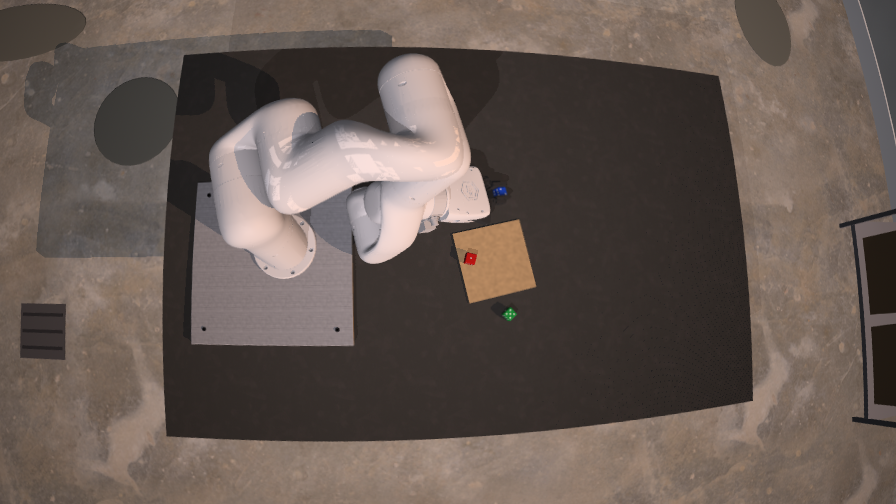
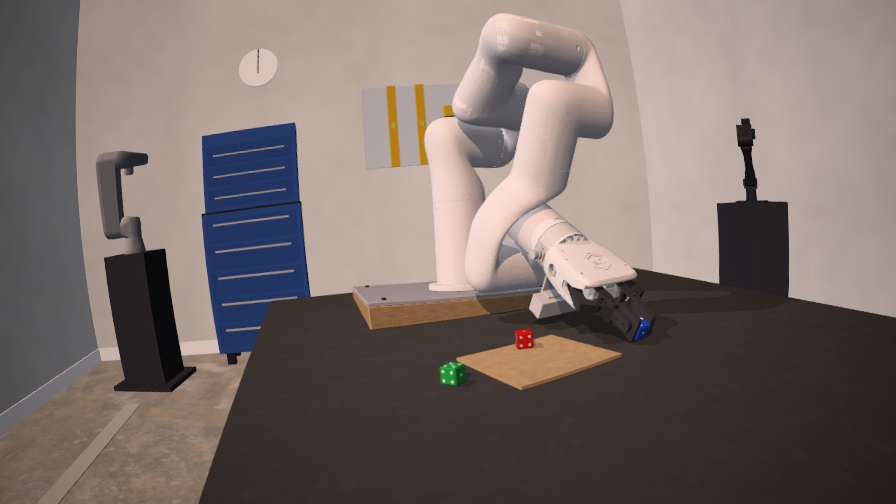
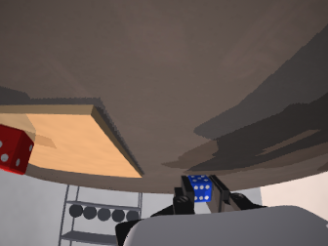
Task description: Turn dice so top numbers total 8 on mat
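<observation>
My hand is 1 cm short of the blue die and 1 cm above it. Round my hand: tan mat (2 cm ahead, 13 cm to the right, 2 cm below); green die (6 cm ahead, 23 cm to the right, 2 cm below); red die (3 cm behind, 14 cm to the right, 1 cm below).
</observation>
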